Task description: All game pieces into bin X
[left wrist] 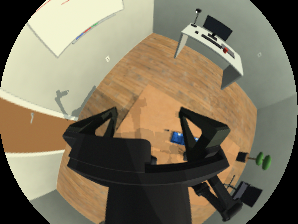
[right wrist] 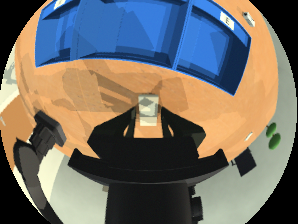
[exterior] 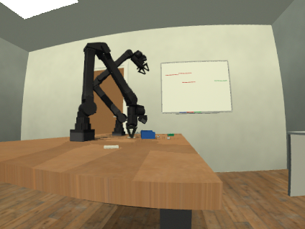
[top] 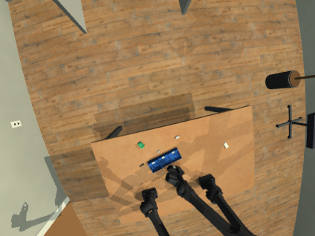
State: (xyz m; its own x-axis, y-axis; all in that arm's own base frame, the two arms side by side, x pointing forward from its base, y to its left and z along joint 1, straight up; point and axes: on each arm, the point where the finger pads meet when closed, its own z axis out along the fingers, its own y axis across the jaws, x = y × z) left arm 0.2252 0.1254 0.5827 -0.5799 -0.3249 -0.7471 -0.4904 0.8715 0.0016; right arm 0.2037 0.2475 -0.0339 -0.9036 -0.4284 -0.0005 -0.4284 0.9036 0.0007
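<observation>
Now: the cream piece 1 cm below my right hand. The rest, counted from my right hand: thin dark object (8 cm ahead, 24 cm to the left); blue bin (9 cm ahead, 6 cm to the left, 1 cm above); green piece (24 cm ahead, 21 cm to the left).
</observation>
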